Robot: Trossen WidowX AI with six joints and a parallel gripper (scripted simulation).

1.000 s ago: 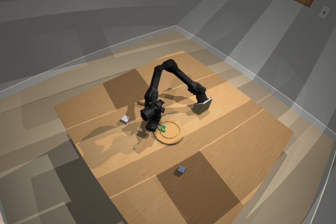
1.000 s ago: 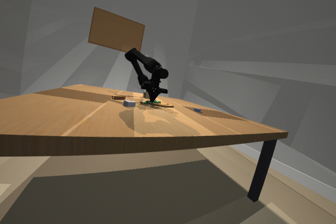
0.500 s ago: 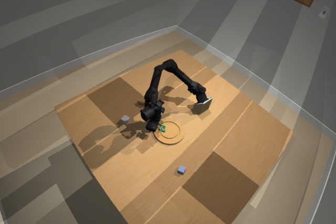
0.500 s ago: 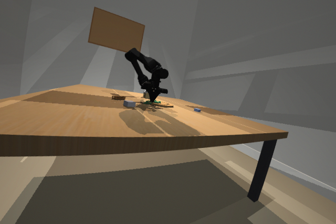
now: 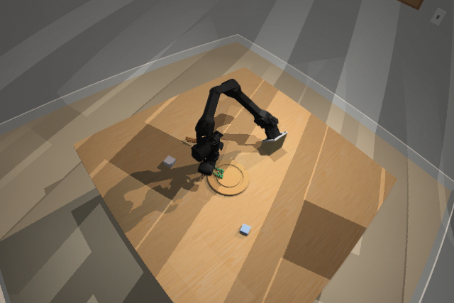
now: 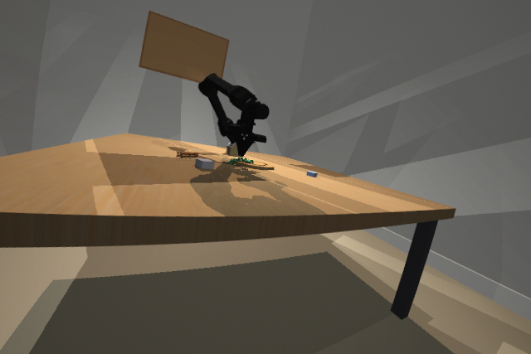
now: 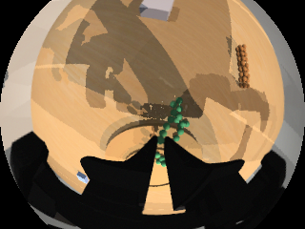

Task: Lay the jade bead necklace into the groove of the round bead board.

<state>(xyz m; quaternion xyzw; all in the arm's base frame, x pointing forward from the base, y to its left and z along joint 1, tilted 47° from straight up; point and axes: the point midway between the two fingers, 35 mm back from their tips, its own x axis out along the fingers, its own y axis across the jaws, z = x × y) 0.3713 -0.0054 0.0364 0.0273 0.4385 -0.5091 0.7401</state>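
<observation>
My gripper tip is now 6 cm past the round wooden bead board, 7 cm to the right of it and 3 cm above it. The rest, counted from my gripper tip: blue block: 3 cm ahead, 33 cm to the left, 3 cm below; pale grey block: 14 cm ahead, 14 cm to the right, 3 cm below.
</observation>
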